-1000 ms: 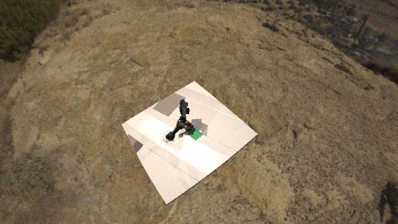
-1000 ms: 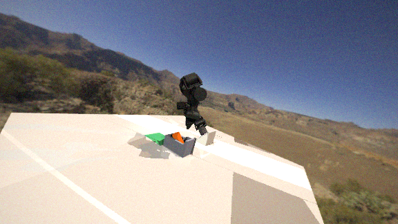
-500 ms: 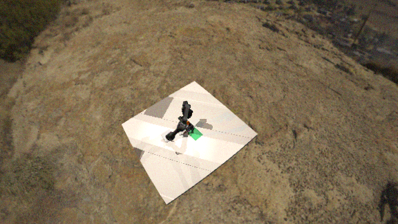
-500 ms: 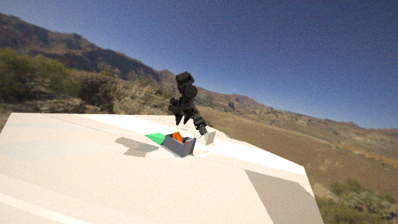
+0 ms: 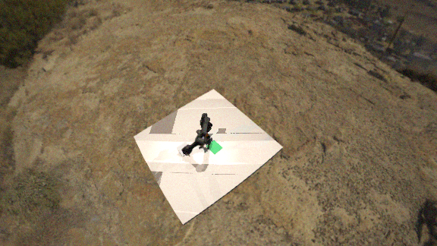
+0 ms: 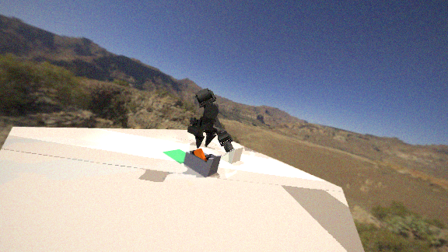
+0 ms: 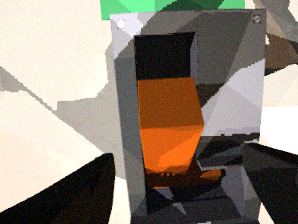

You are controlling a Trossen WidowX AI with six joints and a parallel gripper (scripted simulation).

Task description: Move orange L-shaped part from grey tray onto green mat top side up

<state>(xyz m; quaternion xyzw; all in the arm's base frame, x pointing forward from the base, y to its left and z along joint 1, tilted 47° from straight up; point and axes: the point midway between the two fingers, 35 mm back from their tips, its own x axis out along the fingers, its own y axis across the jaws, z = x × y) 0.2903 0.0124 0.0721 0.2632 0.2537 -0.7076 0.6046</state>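
Now: the orange L-shaped part 1 cm behind my gripper tip, 3 cm to the left of it and 7 cm below it. The rest, counted from my gripper tip: green mat (2 cm behind, 15 cm to the right, 12 cm below).
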